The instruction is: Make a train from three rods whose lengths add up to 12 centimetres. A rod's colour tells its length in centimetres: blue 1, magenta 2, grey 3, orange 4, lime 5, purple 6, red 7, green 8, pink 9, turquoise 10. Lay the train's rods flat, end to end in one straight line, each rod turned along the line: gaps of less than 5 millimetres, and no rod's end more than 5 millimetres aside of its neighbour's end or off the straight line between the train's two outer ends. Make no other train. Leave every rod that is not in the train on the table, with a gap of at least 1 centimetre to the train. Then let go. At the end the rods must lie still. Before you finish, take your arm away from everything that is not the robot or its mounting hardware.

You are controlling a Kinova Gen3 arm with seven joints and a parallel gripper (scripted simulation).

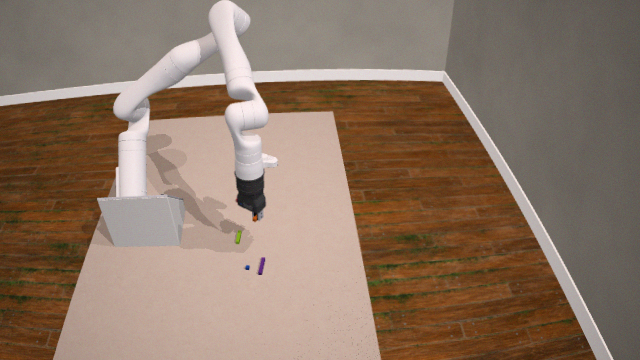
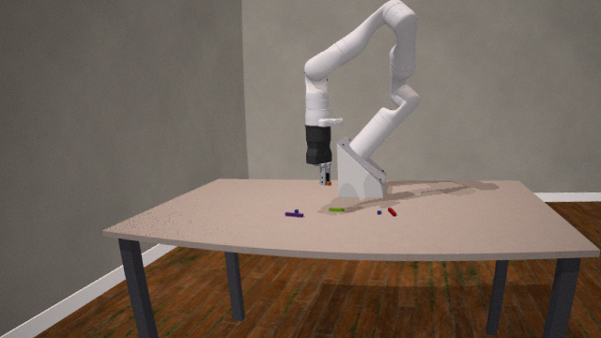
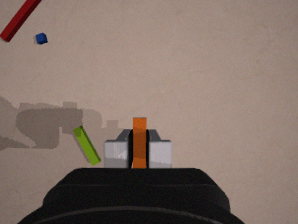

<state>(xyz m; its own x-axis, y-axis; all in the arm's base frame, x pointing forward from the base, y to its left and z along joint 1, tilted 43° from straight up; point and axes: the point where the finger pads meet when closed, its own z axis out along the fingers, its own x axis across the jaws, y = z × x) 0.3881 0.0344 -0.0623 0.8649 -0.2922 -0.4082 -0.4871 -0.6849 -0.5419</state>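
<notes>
My hand is 12 cm above the purple rod, 10 cm to the left of it and 1 cm short of it. The rest, counted from my hand: orange rod (1 cm below); lime rod (12 cm below, 7 cm behind, 1 cm to the left); red rod (20 cm to the left, 12 cm below, 7 cm behind).
</notes>
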